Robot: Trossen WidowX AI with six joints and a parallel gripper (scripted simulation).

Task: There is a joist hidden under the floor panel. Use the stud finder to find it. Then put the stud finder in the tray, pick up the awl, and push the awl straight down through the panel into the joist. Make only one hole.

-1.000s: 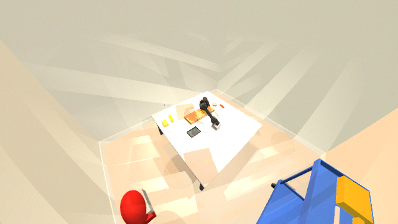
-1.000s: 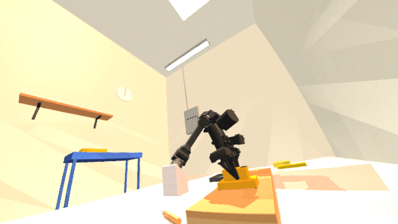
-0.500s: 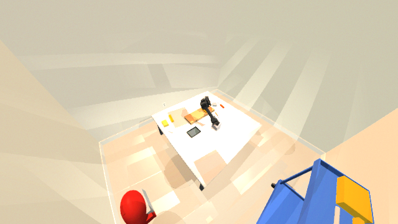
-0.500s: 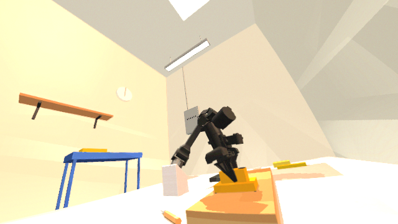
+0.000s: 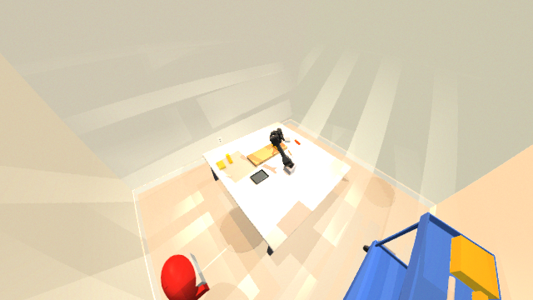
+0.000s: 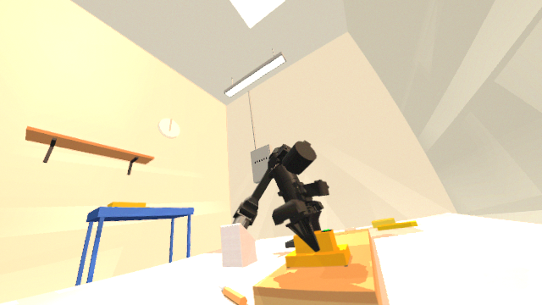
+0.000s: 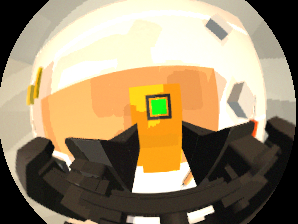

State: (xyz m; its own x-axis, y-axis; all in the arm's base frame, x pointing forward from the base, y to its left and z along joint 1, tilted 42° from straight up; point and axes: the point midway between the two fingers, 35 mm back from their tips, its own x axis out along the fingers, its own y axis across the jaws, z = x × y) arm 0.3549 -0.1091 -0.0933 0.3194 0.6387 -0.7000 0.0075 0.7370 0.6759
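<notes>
My gripper tip is now 45 cm to the right of the dark tray, 22 cm past it and 5 cm above it. From my gripper tip the other things lie so: awl (20 cm behind, 8 cm to the right, 6 cm below); orange stud finder (2 cm above, 1 cm ahead).
</notes>
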